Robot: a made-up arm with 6 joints. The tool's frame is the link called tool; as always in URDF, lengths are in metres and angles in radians. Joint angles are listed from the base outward.
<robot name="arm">
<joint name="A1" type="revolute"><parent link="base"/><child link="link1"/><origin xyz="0.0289 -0.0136 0.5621"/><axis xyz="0 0 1"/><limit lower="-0.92" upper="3.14"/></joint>
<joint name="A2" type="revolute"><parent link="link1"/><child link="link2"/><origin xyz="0.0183 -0.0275 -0.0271" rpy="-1.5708 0 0"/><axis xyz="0 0 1"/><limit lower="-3.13" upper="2.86"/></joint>
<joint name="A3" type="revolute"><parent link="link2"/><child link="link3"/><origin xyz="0.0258 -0.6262 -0.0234" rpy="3.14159 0 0"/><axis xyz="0 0 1"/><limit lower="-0.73" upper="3.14"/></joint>
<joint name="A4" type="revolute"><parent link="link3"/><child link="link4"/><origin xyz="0.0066 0.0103 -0.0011" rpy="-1.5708 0 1.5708"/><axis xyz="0 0 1"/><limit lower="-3.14" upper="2.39"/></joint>
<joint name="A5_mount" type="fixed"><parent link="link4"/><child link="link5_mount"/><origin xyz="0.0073 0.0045 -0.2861"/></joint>
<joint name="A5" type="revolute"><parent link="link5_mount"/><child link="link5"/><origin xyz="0.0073 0.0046 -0.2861" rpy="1.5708 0 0"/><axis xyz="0 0 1"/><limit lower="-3.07" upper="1.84"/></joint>
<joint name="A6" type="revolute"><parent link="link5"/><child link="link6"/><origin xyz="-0.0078 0.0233 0.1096" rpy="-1.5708 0 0"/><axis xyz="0 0 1"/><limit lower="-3.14" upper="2.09"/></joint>
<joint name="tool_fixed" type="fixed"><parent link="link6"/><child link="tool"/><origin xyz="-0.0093 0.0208 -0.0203" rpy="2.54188 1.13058 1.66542"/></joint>
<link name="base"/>
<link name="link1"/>
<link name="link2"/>
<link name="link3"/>
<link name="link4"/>
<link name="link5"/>
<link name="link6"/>
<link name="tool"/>
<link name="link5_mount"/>
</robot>
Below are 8 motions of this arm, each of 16 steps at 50 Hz.
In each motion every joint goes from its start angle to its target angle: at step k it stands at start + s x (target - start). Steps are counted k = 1, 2, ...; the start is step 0. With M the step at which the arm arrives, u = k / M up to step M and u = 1 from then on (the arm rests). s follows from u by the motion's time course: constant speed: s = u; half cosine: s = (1 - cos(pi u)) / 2; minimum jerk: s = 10 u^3 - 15 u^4 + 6 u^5.
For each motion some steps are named. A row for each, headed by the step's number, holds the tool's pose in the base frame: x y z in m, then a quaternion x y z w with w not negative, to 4 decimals.
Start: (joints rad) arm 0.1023 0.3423 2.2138 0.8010 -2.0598 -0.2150
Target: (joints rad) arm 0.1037 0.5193 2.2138 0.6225 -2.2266 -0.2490
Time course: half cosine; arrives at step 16
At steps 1, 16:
1: 0.0451 -0.1001 1.6355 0.6413 -0.0229 -0.1097 0.7591
16: 0.2442 -0.0909 1.6235 0.6421 0.1489 -0.1318 0.7404

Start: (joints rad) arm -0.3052 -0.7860 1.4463 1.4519 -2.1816 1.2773
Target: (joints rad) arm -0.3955 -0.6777 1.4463 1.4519 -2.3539 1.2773
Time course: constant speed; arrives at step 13
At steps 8, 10, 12, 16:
8: -0.7143 0.2395 1.4193 0.3931 0.1942 -0.4924 0.7519
10: -0.6970 0.2451 1.4330 0.4007 0.2051 -0.4915 0.7455
12: -0.6796 0.2500 1.4465 0.4086 0.2158 -0.4905 0.7389
16: -0.6708 0.2523 1.4532 0.4126 0.2211 -0.4899 0.7355

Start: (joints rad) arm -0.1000 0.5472 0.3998 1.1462 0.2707 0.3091
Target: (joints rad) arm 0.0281 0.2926 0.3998 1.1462 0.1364 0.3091
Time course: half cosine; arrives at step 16
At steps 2, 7, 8, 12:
2: 0.9648 -0.1951 1.0620 -0.2837 0.1989 0.1404 0.9275
7: 0.9183 -0.1488 1.1459 -0.2930 0.1657 0.1302 0.9326
8: 0.9042 -0.1371 1.1675 -0.2949 0.1566 0.1275 0.9339
12: 0.8475 -0.0980 1.2422 -0.2993 0.1233 0.1180 0.9388

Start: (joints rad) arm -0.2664 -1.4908 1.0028 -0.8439 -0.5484 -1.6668
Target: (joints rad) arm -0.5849 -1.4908 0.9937 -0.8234 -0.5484 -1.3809
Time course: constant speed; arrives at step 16
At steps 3, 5, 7, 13, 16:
3: -1.0024 0.1960 0.9953 0.3606 0.0482 0.9172 0.1627
5: -0.9928 0.2374 0.9953 0.3547 0.0280 0.9145 0.1926
7: -0.9816 0.2783 0.9952 0.3480 0.0081 0.9107 0.2224
13: -0.9379 0.3978 0.9951 0.3236 -0.0499 0.8923 0.3109
16: -0.9107 0.4552 0.9951 0.3090 -0.0776 0.8792 0.3542

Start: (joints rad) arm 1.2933 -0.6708 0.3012 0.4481 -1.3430 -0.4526
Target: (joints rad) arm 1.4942 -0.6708 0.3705 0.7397 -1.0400 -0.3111
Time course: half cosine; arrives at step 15
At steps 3, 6, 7, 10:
3: 0.1160 -0.1211 1.5486 0.3818 0.3972 0.4518 0.7017
6: 0.1155 -0.1280 1.5545 0.3664 0.3504 0.4871 0.7112
7: 0.1156 -0.1308 1.5568 0.3599 0.3307 0.5008 0.7144
10: 0.1165 -0.1393 1.5633 0.3401 0.2708 0.5386 0.7218

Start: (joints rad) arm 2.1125 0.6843 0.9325 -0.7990 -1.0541 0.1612
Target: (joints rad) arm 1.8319 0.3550 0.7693 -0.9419 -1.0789 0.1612
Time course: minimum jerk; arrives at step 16
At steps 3, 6, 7, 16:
3: -0.3681 0.8881 1.1103 -0.0962 0.7557 0.6465 0.0407
6: -0.2935 0.8748 1.1583 -0.0629 0.7536 0.6529 0.0417
7: -0.2585 0.8655 1.1803 -0.0472 0.7519 0.6562 0.0423
16: -0.0754 0.7792 1.2916 0.0376 0.7344 0.6761 0.0468

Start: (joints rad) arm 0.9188 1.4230 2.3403 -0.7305 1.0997 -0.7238
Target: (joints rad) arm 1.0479 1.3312 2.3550 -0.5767 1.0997 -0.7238
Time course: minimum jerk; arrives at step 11
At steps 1, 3, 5, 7, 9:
1: 0.7392 0.7268 1.0411 -0.6517 0.3669 -0.6400 0.1763
3: 0.7236 0.7314 1.0537 -0.6460 0.3663 -0.6448 0.1809
5: 0.6867 0.7404 1.0828 -0.6328 0.3656 -0.6552 0.1915
7: 0.6441 0.7477 1.1155 -0.6174 0.3658 -0.6659 0.2038
9: 0.6165 0.7508 1.1362 -0.6074 0.3666 -0.6722 0.2118

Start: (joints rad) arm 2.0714 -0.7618 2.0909 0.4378 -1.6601 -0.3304
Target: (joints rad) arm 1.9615 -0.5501 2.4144 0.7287 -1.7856 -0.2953
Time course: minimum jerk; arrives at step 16
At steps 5, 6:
5: 0.5621 -0.7986 1.1113 0.6801 0.1416 0.7174 0.0523
6: 0.5486 -0.7973 1.1115 0.6891 0.1421 0.7080 0.0606

